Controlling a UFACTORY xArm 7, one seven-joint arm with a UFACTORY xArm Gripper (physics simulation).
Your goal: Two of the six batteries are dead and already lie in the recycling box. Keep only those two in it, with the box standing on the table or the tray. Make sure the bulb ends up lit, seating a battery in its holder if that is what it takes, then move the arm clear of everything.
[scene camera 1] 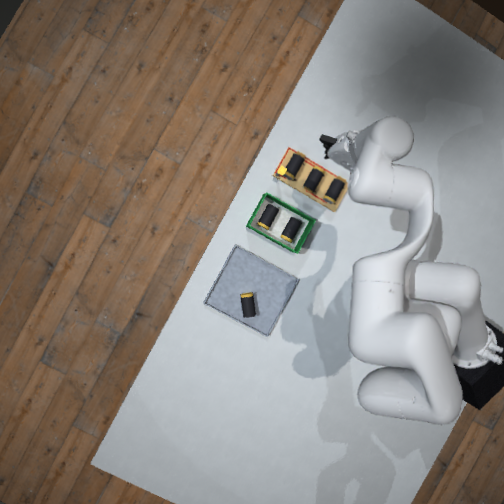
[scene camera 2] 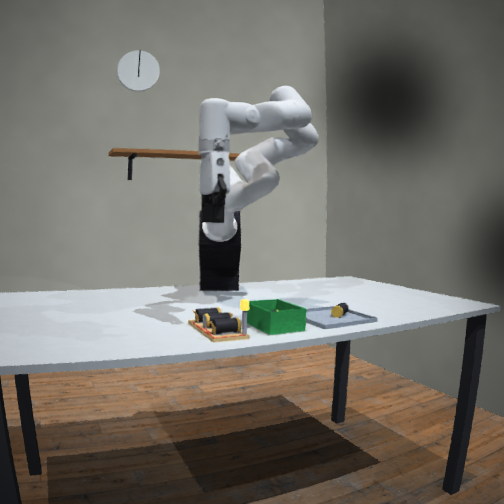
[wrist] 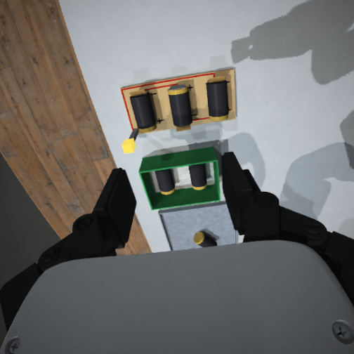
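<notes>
My gripper [scene camera 1: 326, 146] [scene camera 2: 213, 207] [wrist: 175, 178] is open and empty, high above the table. Three black batteries, left [scene camera 1: 295, 164] [wrist: 143, 111], middle [scene camera 1: 314, 179] [wrist: 180, 107] and right [scene camera 1: 334, 189] [wrist: 217, 100] in the wrist view, lie side by side in the wooden holder board [scene camera 1: 304, 172] [scene camera 2: 232, 338] [wrist: 162, 107]. The bulb [scene camera 1: 282, 170] [scene camera 2: 244, 304] [wrist: 128, 145] on its post is bright yellow and looks lit. The green box [scene camera 1: 307, 235] [scene camera 2: 277, 320] [wrist: 180, 159] stands upright on the table, with two batteries [scene camera 1: 268, 216] [scene camera 1: 291, 229] [wrist: 165, 181] [wrist: 198, 176] inside.
A grey tray [scene camera 1: 240, 270] [scene camera 2: 345, 321] [wrist: 180, 225] lies beyond the box from the holder. One battery [scene camera 1: 248, 305] [scene camera 2: 340, 309] [wrist: 205, 239] lies on it. The bulb post rises at the holder's corner near the table edge. A wall shelf [scene camera 2: 165, 153] shows behind the arm.
</notes>
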